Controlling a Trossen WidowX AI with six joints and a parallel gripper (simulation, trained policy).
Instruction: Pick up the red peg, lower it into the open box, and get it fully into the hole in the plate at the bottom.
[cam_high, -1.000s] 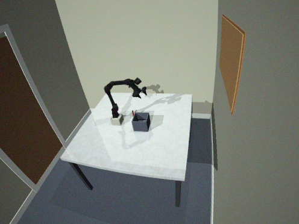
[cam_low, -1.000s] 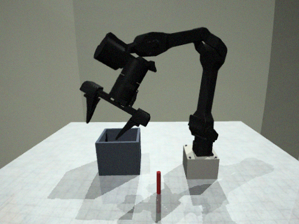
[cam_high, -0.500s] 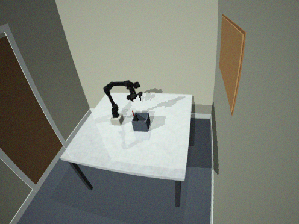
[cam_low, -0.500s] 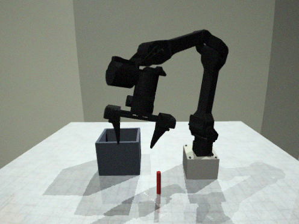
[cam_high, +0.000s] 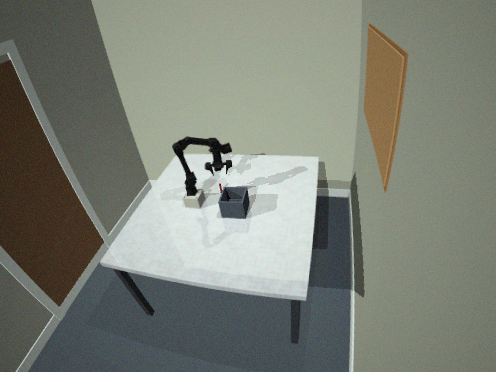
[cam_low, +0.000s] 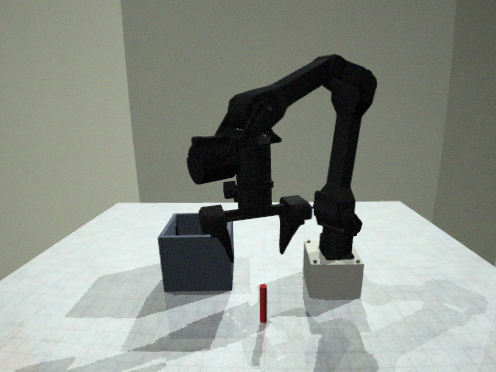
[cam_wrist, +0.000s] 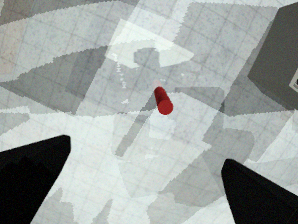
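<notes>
Now: the red peg 1 cm behind my gripper tip, 1 cm to the right of it and 11 cm below it.
</notes>
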